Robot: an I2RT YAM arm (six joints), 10 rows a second.
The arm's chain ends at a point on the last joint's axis. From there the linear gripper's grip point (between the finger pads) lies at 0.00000 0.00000 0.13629 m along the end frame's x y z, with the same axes.
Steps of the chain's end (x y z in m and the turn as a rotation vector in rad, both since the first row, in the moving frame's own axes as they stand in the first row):
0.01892, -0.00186, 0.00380, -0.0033, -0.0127, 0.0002
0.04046, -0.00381, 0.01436, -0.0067, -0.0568, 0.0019
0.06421, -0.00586, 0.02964, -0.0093, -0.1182, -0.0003
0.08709, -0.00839, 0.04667, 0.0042, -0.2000, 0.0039
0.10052, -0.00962, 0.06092, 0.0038, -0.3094, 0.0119
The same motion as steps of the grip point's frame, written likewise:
0.01719, -0.00141, 0.00379, -0.0033, -0.0127, 0.0002
0.03272, -0.00290, 0.01414, -0.0067, -0.0568, 0.0019
0.04814, -0.00459, 0.02868, -0.0093, -0.1182, -0.0003
0.06001, -0.00901, 0.04395, 0.0042, -0.2000, 0.0039
0.05903, -0.01038, 0.05445, 0.0038, -0.3094, 0.0119

